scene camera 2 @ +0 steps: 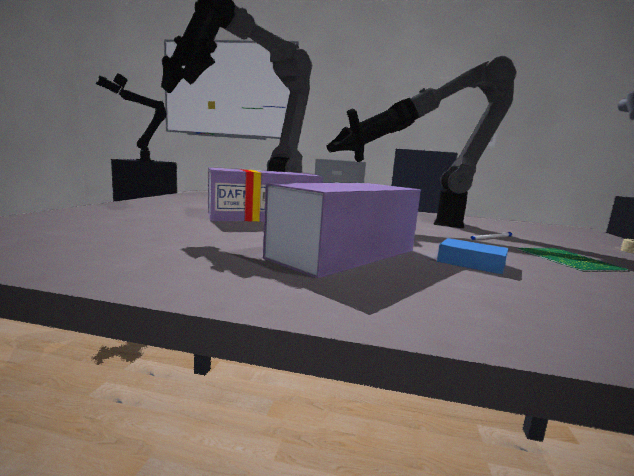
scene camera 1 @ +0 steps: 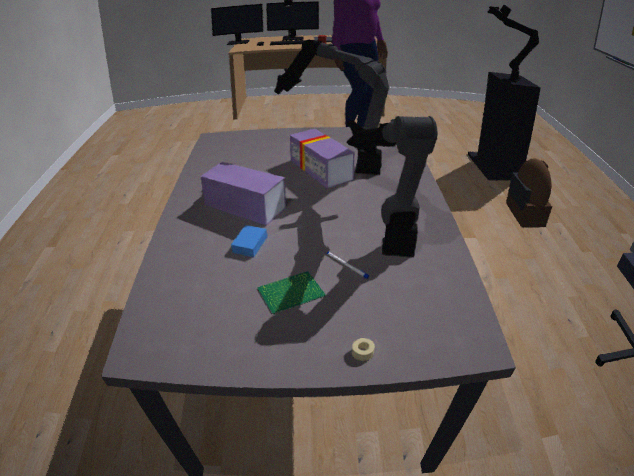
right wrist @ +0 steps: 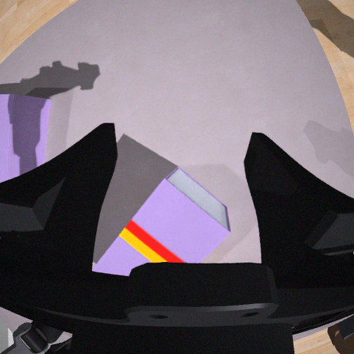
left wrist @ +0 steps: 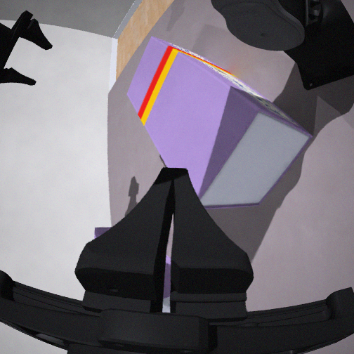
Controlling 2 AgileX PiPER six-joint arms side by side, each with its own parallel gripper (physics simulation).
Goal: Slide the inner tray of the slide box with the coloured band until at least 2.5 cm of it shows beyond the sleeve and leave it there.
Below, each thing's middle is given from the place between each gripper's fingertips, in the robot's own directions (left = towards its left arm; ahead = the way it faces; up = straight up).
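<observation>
My right hand is 0.27 m above the blue block [scene camera 2: 489, 258], and it is also 0.11 m short of the block and 0.6 m to the right of it.
The block is 0.33 m ahead of my left hand, 0.3 m to the left of it and 0.17 m below it. Going by its middle, the blue block is nearer to my left hand than to my right hand.
</observation>
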